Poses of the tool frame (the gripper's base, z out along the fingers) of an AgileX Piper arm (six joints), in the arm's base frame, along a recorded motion.
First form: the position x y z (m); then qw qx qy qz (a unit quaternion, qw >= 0).
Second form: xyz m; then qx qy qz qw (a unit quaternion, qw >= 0). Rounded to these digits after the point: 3 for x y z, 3 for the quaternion.
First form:
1: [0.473, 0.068, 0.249, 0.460, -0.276, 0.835, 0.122]
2: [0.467, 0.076, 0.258, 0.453, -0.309, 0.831, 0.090]
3: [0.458, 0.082, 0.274, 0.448, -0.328, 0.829, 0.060]
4: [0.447, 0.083, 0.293, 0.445, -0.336, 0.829, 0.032]
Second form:
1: [0.473, 0.068, 0.249, -0.276, 0.835, 0.122, 0.460]
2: [0.467, 0.076, 0.258, -0.309, 0.831, 0.090, 0.453]
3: [0.458, 0.082, 0.274, -0.328, 0.829, 0.060, 0.448]
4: [0.447, 0.083, 0.293, -0.336, 0.829, 0.032, 0.445]
